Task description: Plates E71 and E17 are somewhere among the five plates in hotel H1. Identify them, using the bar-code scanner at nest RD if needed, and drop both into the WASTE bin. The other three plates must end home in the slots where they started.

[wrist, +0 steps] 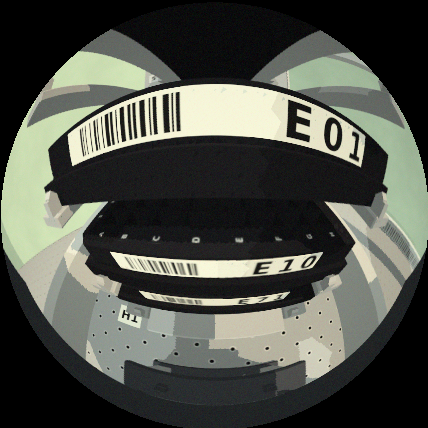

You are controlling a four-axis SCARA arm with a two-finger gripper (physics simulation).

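Frame: origin at the arm's base, x ahead, y left, z up, level; centimetres.
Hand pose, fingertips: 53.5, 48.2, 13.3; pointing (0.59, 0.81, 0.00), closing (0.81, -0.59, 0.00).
Each offset is from my fingertips to the top centre of the thing, as dx, dy, dz. "spot": to the spot under its first point. Level surfaces: height alone.
Plate E01 {-1.4, -2.0, +4.6} (225, 112) fills the upper middle of the wrist view, lying level on side supports, its label facing me. Plate E10 {-1.4, -2.0, +1.8} (227, 265) lies level below it, with its lettered top edge showing. Plate E71 {-1.4, -2.0, -0.3} (216, 301) lies beneath E10, largely covered by it. My gripper (215, 215) reaches into hotel H1 under E01. Its fingers flank plate E10 closely and look shut on it, though the fingertips and contact points are hidden by the plates. The other two plates, the scanner and the WASTE bin do not show.
The H1 tag {-12.6, -0.7, -12.0} (131, 316) is on the perforated deck {dz -12.0} (212, 350) below the plates. A dark platform {spot: -8.0, -11.1, -6.1} (215, 387) stands at the bottom middle. Grey shelf supports curve across the top left and top right. A slatted barrier {spot: +47.0, -40.8, -10.7} (398, 241) runs along the right.
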